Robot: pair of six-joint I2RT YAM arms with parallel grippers.
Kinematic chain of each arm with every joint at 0, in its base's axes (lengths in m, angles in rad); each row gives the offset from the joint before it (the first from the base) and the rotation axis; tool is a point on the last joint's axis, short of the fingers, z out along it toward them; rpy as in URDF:
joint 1: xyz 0 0 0.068 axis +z
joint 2: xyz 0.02 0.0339 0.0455 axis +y
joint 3: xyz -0.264 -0.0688 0 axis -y
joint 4: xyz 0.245 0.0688 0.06 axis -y
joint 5: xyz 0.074 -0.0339 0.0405 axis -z
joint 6: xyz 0.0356 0 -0.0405 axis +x
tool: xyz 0 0 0 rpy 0 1.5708 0
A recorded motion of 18 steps. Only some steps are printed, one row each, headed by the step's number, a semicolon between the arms.
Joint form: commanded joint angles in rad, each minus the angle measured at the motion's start. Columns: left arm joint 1, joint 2, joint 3, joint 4, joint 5, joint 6; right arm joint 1, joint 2, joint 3, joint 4, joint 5, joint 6.
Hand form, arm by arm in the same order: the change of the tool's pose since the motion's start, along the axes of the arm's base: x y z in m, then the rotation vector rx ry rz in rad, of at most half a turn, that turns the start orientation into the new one. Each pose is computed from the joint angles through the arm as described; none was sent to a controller.
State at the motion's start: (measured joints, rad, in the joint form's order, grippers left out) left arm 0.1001 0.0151 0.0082 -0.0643 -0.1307 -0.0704; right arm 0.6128 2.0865 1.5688 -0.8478 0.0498 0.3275
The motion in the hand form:
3: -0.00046 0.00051 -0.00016 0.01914 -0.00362 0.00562; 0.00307 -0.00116 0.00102 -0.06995 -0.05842 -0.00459
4: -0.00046 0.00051 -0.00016 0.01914 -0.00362 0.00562; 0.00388 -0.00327 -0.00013 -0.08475 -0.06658 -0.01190
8: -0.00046 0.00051 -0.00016 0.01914 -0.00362 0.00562; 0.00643 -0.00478 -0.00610 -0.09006 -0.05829 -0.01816
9: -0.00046 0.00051 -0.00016 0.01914 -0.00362 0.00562; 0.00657 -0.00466 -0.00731 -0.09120 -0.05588 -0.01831
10: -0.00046 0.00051 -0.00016 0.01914 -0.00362 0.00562; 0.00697 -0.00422 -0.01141 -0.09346 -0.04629 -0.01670
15: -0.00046 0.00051 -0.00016 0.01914 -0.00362 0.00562; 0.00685 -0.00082 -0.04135 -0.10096 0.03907 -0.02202
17: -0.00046 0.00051 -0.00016 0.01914 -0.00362 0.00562; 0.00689 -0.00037 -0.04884 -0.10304 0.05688 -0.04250
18: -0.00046 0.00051 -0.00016 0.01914 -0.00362 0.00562; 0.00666 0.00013 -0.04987 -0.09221 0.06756 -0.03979
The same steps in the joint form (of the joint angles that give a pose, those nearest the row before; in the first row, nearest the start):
3: 0.0042 -0.0103 -0.0034 0.0012 -0.0027 0.0187; 0.0011 0.0031 0.0069 0.0050 0.0900 -0.0134
4: 0.0042 -0.0103 -0.0034 0.0012 -0.0027 0.0187; -0.0027 0.0030 0.0019 0.0084 0.1072 -0.0134
8: 0.0042 -0.0103 -0.0034 0.0012 -0.0027 0.0187; -0.0092 0.0179 0.0012 0.0145 0.1068 -0.0130
9: 0.0042 -0.0103 -0.0034 0.0012 -0.0027 0.0187; -0.0092 0.0210 0.0011 0.0149 0.1064 -0.0126
10: 0.0042 -0.0103 -0.0034 0.0012 -0.0027 0.0187; -0.0091 0.0313 0.0011 0.0160 0.1026 -0.0130
15: 0.0042 -0.0103 -0.0034 0.0012 -0.0027 0.0187; -0.0057 0.1057 0.0011 0.0141 0.0622 0.0065
17: 0.0042 -0.0103 -0.0034 0.0012 -0.0027 0.0187; -0.0053 0.1244 0.0012 0.0153 0.0568 0.0290
18: 0.0042 -0.0103 -0.0034 0.0012 -0.0027 0.0187; -0.0053 0.1270 0.0015 0.0153 0.0416 0.0286

